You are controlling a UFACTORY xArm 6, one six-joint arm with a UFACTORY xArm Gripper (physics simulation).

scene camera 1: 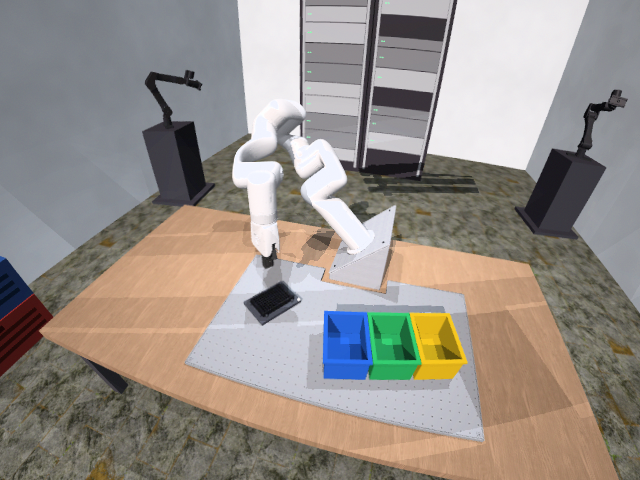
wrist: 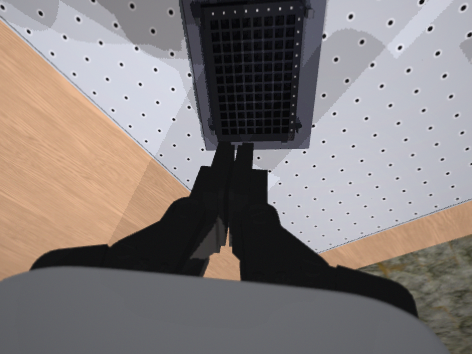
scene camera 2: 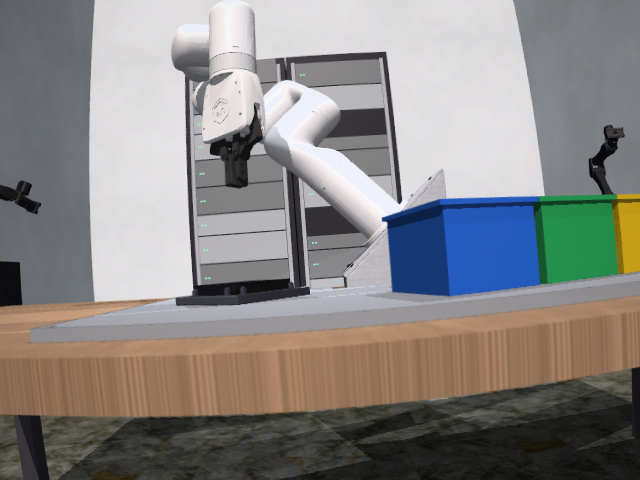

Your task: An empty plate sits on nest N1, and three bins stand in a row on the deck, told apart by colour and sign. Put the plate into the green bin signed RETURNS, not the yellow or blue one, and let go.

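Frame: origin at the arm's base, x ahead, y left, z up, level; centimetres.
Where they show: gripper, between the fingertips: [scene camera 1: 268, 266] [wrist: 236, 167] [scene camera 2: 236, 186]; arm's base, origin of its link: [scene camera 1: 361, 243].
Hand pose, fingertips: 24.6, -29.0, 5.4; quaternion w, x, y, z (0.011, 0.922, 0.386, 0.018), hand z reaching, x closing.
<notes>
Each offset is from my fingertips to the top centre of the thing, as dx, dy, dz. "spot": to the spot under its first point.
The black gridded plate {+0.6, +0.1, -14.2} [scene camera 1: 272, 299] [scene camera 2: 258, 285] [wrist: 254, 75] lies flat on the dark nest {spot: +9.8, -0.3, -15.6} [scene camera 1: 263, 321] [scene camera 2: 206, 300] [wrist: 316, 90], on the deck left of the bins. My gripper [scene camera 1: 267, 263] [scene camera 2: 236, 184] [wrist: 236, 167] is shut with its fingertips together and nothing between them. It hangs well above the deck, apart from the plate and toward the deck's back edge. The green bin [scene camera 1: 391, 345] [scene camera 2: 577, 240] stands between the blue bin [scene camera 1: 346, 369] [scene camera 2: 491, 248] and the yellow bin {spot: +21.7, +52.8, -10.9} [scene camera 1: 438, 369] [scene camera 2: 628, 235]. Their insides look empty in scene camera 1. The signs cannot be read.
The perforated grey deck [scene camera 1: 248, 361] [scene camera 2: 330, 320] [wrist: 380, 165] lies on a wooden table [scene camera 1: 129, 289] [scene camera 2: 310, 377] [wrist: 65, 165]. The arm's slanted metal base [scene camera 1: 361, 271] [scene camera 2: 369, 263] stands behind the bins. Two dark pedestals with small black arms stand beyond the table.
</notes>
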